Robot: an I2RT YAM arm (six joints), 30 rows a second.
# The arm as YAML. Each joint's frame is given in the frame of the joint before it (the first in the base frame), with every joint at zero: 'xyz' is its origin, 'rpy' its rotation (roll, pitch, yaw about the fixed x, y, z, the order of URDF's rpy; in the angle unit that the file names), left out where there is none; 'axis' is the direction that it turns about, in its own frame. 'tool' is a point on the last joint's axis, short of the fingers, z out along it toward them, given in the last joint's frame.
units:
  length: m
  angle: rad
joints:
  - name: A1
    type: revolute
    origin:
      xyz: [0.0, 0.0, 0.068]
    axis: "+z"
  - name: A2
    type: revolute
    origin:
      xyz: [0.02, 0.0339, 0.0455]
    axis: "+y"
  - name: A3
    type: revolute
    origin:
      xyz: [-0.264, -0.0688, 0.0]
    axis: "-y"
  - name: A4
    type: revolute
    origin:
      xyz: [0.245, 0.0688, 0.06]
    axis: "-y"
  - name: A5
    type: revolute
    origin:
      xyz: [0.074, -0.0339, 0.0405]
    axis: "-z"
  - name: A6
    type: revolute
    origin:
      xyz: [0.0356, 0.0, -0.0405]
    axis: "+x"
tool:
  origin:
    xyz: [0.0, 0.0, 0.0]
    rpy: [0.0, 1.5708, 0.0]
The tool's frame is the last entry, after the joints.
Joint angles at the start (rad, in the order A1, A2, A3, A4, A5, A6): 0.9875 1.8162 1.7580 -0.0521 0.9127 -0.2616
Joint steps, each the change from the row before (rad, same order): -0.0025 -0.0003 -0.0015 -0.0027 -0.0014 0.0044; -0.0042 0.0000 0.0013 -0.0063 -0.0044 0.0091; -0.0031 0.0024 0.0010 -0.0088 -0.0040 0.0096; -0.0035 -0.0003 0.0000 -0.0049 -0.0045 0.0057; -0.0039 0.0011 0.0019 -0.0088 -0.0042 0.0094; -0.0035 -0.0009 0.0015 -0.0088 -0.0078 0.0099; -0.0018 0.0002 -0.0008 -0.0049 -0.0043 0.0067; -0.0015 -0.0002 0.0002 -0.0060 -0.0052 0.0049; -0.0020 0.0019 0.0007 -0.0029 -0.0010 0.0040; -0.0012 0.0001 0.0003 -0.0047 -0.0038 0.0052; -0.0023 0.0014 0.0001 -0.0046 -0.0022 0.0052; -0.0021 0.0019 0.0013 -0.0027 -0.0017 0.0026
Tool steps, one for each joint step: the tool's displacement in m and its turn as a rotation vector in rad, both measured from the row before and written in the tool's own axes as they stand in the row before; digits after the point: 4 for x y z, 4 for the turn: 0.0008 -0.0005 0.0008 0.0004 0.0028 0.0015; 0.0005 -0.0010 0.0013 -0.0011 0.0033 0.0055; 0.0014 0.0002 0.0014 -0.0025 0.0062 0.0018; 0.0006 -0.0008 0.0011 -0.0018 0.0029 0.0024; 0.0008 -0.0006 0.0014 -0.0016 0.0052 0.0035; 0.0003 -0.0010 0.0008 -0.0052 0.0034 0.0052; 0.0009 -0.0001 0.0006 -0.0033 0.0033 0.0023; 0.0005 -0.0002 0.0004 -0.0044 0.0029 0.0007; 0.0007 0.0001 0.0010 0.0004 0.0030 0.0011; 0.0004 -0.0001 0.0004 -0.0032 0.0025 0.0019; 0.0009 -0.0001 0.0010 -0.0007 0.0040 0.0009; 0.0005 0.0000 0.0010 -0.0001 0.0024 0.0003
